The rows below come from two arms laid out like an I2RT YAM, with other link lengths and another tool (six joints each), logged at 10 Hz.
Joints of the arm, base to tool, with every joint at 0 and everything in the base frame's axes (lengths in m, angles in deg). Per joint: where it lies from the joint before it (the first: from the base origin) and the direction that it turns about. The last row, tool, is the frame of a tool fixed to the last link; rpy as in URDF.
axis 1: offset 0.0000 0.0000 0.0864 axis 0 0 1
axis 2: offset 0.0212 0.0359 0.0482 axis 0 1 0
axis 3: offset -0.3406 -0.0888 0.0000 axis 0 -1 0
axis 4: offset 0.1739 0.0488 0.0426 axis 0 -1 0
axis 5: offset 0.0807 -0.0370 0.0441 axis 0 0 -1
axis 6: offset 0.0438 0.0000 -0.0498 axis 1 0 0
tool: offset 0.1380 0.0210 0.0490 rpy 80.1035 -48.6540 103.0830
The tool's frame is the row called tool.
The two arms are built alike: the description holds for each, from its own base.
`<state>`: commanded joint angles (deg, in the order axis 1, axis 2, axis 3, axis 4, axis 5, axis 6); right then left.
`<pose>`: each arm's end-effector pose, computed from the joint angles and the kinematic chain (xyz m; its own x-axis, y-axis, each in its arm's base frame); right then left.
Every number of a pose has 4 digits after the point.
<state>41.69 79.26 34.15 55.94 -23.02 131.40 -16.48 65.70 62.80 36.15 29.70 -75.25</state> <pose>0.2932 0.2389 0.4045 0.8286 -0.5588 0.0332 0.1277 0.1310 -0.9831 0.2497 -0.1629 0.6126 0.7163 0.6714 -0.1900 -0.1925 0.4519 0.8711</pose>
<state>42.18 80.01 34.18 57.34 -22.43 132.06 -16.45 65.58 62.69 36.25 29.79 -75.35</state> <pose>0.2947 0.2422 0.4060 0.8290 -0.5588 0.0230 0.1249 0.1450 -0.9815 0.2488 -0.1628 0.6127 0.7176 0.6701 -0.1898 -0.1925 0.4528 0.8706</pose>
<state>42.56 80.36 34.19 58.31 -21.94 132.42 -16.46 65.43 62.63 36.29 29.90 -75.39</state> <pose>0.2951 0.2440 0.4081 0.8287 -0.5594 0.0178 0.1264 0.1560 -0.9796 0.2475 -0.1628 0.6130 0.7194 0.6686 -0.1884 -0.1933 0.4532 0.8702</pose>
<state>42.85 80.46 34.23 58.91 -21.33 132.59 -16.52 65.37 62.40 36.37 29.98 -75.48</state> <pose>0.2954 0.2443 0.4105 0.8260 -0.5635 0.0148 0.1298 0.1645 -0.9778 0.2473 -0.1634 0.6119 0.7209 0.6665 -0.1899 -0.1899 0.4535 0.8708</pose>
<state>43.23 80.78 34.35 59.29 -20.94 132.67 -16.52 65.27 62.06 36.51 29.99 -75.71</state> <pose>0.2958 0.2464 0.4110 0.8261 -0.5633 0.0127 0.1298 0.1683 -0.9772 0.2472 -0.1634 0.6103 0.7214 0.6647 -0.1942 -0.1851 0.4553 0.8709</pose>
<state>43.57 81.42 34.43 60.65 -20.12 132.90 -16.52 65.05 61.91 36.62 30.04 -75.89</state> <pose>0.2980 0.2480 0.4137 0.8220 -0.5694 0.0085 0.1353 0.1807 -0.9742 0.2456 -0.1631 0.6105 0.7231 0.6627 -0.1949 -0.1850 0.4576 0.8697</pose>
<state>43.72 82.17 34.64 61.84 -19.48 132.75 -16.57 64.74 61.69 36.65 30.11 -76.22</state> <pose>0.3011 0.2494 0.4162 0.8169 -0.5767 0.0107 0.1453 0.1879 -0.9714 0.2436 -0.1630 0.6102 0.7258 0.6587 -0.1982 -0.1813 0.4612 0.8686</pose>
